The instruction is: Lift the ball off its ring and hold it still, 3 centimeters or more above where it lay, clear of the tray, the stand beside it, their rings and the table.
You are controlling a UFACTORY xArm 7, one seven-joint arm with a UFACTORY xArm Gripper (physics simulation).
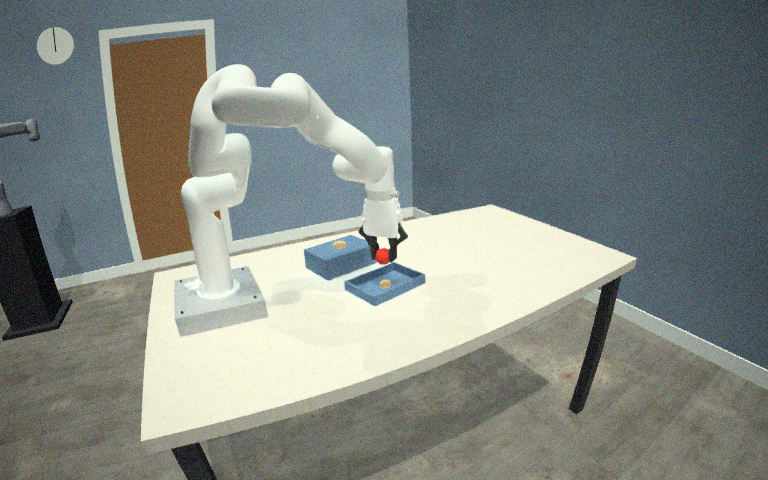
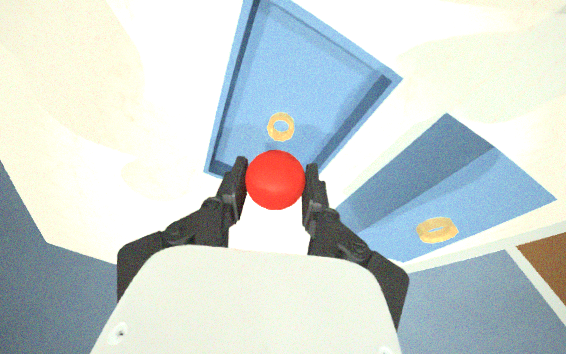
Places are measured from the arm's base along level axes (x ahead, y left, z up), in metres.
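Where they show: gripper, fingertip midpoint: (image 1: 384, 259) (image 2: 276, 173); arm's base, link origin: (image 1: 218, 290).
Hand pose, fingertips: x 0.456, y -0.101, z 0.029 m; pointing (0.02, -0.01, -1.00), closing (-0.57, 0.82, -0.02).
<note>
Each offset is from my fingertips to the top centre of the thing. "pt": to the spot under its first point. Level surfaces: height alone.
The red ball {dx -0.002, dy -0.001, dz +0.032 m} (image 1: 382, 255) (image 2: 275, 180) is between the two black fingers of my gripper (image 1: 383, 258) (image 2: 276, 173), which is shut on it. The ball hangs in the air above the blue tray {dx +0.000, dy -0.003, dz -0.055 m} (image 1: 402, 289) (image 2: 310, 75), apart from it. The tan ring {pt dx -0.013, dy -0.003, dz -0.072 m} (image 1: 381, 284) (image 2: 281, 137) lies on the tray floor with its hole uncovered, and a gap shows between it and the ball. The blue stand (image 1: 342, 264) (image 2: 505, 185) is beside the tray, and the ball is apart from it.
A second tan ring {pt dx -0.056, dy +0.186, dz -0.007 m} (image 1: 339, 245) (image 2: 440, 239) lies on top of the stand. The tray and the stand rest on the pale table {dz -0.083 m} (image 1: 509, 254). The arm's grey base block (image 1: 220, 324) stands at the table's left side.
</note>
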